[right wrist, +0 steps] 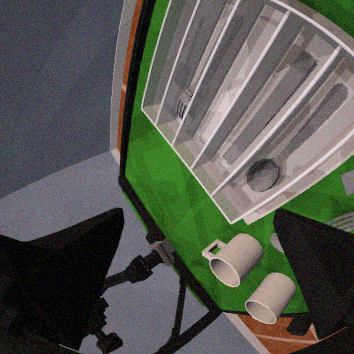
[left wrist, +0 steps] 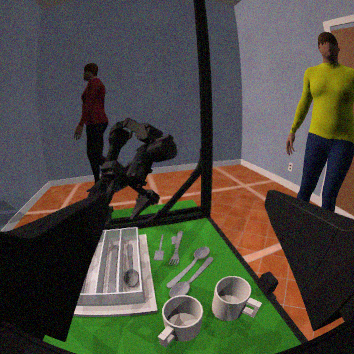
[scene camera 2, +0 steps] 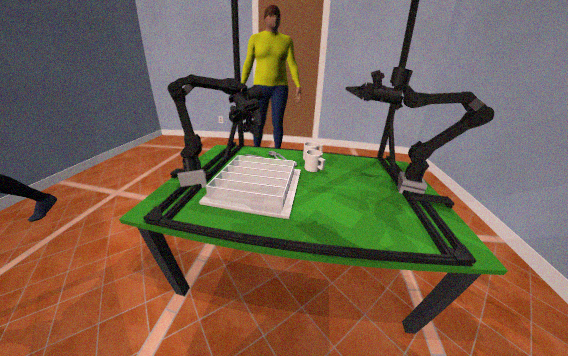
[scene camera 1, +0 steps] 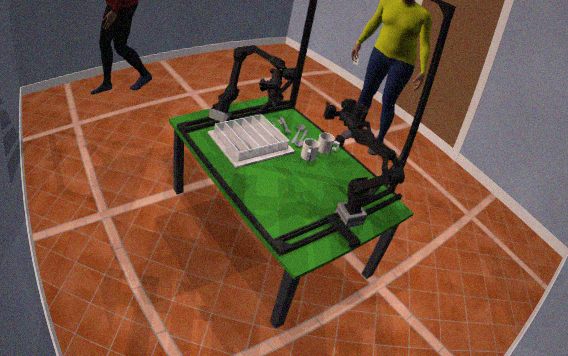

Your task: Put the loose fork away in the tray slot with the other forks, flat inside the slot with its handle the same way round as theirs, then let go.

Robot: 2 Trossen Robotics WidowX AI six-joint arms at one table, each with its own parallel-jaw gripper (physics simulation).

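Observation:
The loose grey fork (left wrist: 174, 259) lies on the green table beside the tray, its tines toward the left wrist camera; in the right wrist view its tines (right wrist: 343, 220) show at the right edge, partly behind a finger. The white slotted tray (scene camera 1: 262, 149) (scene camera 2: 250, 198) (left wrist: 112, 299) has a fork (right wrist: 182, 108) in its second slot from the left in the right wrist view, tines at the near end. My right gripper (scene camera 2: 248, 127) (right wrist: 201, 217) is open and empty, high above the table's far side. My left gripper (scene camera 1: 327, 111) (scene camera 2: 348, 90) (left wrist: 188, 199) is open and empty, raised beyond the mugs.
A small flat-ended utensil (left wrist: 159, 253) lies between tray and fork. Two loose spoons (left wrist: 201, 252) (left wrist: 180, 288) lie near two mugs (left wrist: 182, 317) (left wrist: 231, 298). The tray stands on a white board (left wrist: 150, 280) and also holds a spoon (right wrist: 263, 175). Black rails edge the table.

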